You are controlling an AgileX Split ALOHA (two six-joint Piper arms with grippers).
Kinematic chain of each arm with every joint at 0, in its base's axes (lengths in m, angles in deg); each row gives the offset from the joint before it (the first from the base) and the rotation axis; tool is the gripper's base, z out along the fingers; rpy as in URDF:
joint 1: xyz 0 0 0.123 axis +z
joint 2: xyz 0 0 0 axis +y
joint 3: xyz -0.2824 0 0.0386 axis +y
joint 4: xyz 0.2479 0 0.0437 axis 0.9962 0 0.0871
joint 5: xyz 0 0 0 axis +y
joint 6: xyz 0.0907 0 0.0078 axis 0.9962 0 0.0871
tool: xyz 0 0 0 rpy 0 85 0
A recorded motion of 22 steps. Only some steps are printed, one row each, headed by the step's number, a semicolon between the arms.
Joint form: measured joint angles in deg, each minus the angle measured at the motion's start. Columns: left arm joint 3, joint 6, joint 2, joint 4, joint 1, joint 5; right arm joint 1, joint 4, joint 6, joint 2, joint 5, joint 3.
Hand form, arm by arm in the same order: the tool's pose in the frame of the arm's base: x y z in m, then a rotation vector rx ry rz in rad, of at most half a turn. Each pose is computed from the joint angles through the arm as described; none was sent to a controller.
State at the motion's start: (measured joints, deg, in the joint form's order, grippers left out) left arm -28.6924 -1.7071 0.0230 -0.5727 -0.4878 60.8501; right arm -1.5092 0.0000 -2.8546 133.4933 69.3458 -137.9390
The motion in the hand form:
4: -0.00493 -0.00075 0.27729 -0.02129 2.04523 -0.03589; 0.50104 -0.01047 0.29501 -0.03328 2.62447 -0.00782
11: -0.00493 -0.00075 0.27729 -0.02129 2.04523 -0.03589; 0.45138 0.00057 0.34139 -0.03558 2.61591 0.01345
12: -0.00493 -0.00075 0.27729 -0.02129 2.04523 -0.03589; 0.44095 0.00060 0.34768 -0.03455 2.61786 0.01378
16: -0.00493 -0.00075 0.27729 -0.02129 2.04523 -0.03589; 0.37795 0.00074 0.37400 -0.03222 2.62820 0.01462
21: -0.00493 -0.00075 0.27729 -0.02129 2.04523 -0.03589; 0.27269 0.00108 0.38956 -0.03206 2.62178 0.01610
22: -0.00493 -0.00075 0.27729 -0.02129 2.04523 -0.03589; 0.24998 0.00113 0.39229 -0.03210 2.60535 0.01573
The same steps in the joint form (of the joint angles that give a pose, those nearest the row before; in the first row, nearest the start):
4: 0.00 0.00 0.00 0.00 0.00 0.00; 0.19 0.74 0.00 -3.22 0.00 3.71
11: 0.00 0.00 0.00 0.00 0.00 0.00; 1.38 1.07 1.06 -16.62 0.00 16.63
12: 0.00 0.00 0.00 0.00 0.00 0.00; 1.38 1.07 1.10 -19.13 0.00 19.25
16: 0.00 0.00 0.00 0.00 0.00 0.00; 1.38 1.07 1.20 -33.12 -0.05 33.88
21: 0.00 0.00 0.00 0.00 0.00 0.00; 1.38 1.14 1.20 -54.61 -0.05 55.01
22: 0.00 0.00 0.00 0.00 0.00 0.00; 1.38 1.14 1.20 -59.24 0.00 58.63

